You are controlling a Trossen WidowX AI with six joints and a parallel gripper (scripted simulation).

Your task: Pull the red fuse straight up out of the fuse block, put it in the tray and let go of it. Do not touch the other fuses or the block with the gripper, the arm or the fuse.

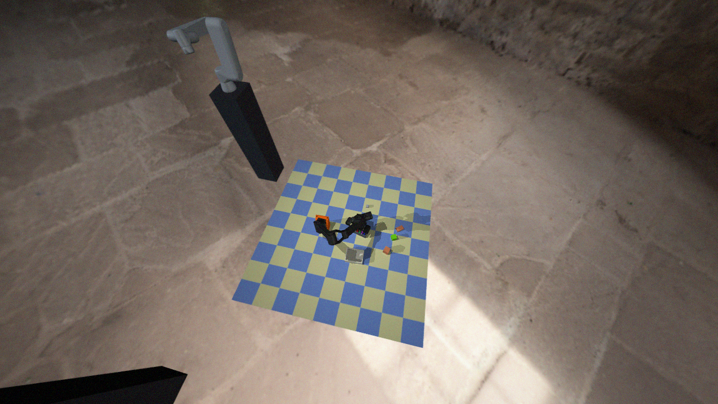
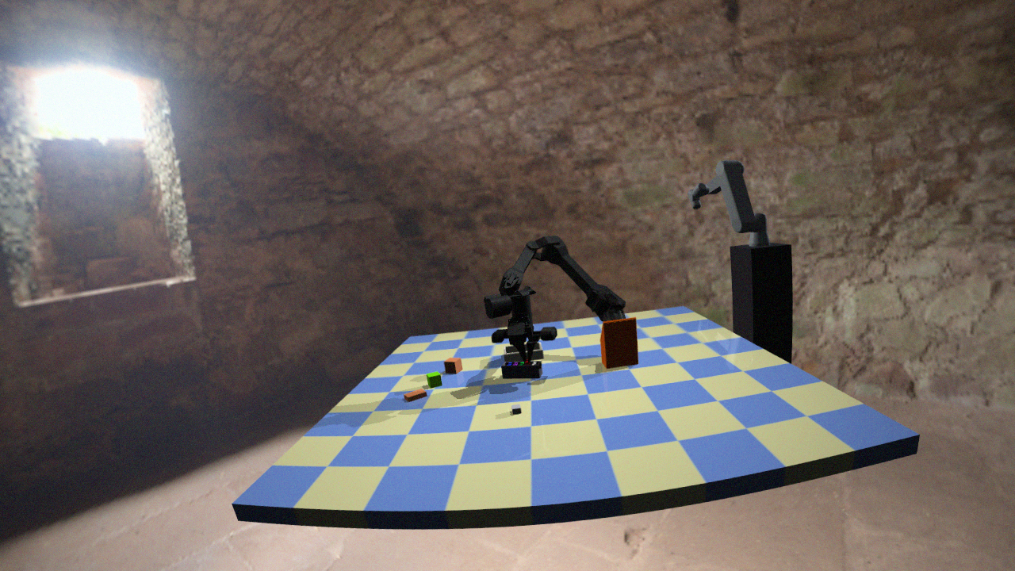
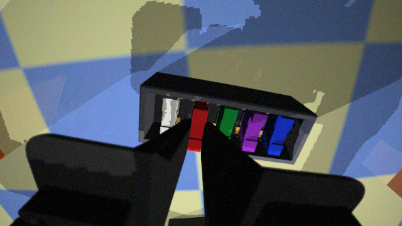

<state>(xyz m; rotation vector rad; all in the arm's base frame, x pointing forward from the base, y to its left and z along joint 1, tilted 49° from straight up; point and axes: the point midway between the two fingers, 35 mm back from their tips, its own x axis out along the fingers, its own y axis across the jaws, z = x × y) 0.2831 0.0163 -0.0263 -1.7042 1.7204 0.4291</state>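
Right now the cream tray is 20 mm ahead of my gripper tip, 200 mm to the right of it and 40 mm below it. The rest, counted from my gripper tip: red fuse (10 mm below); then brown cube (250 mm ahead, 110 mm to the right, 20 mm below); then green cube (290 mm ahead, 10 mm to the left, 30 mm below).
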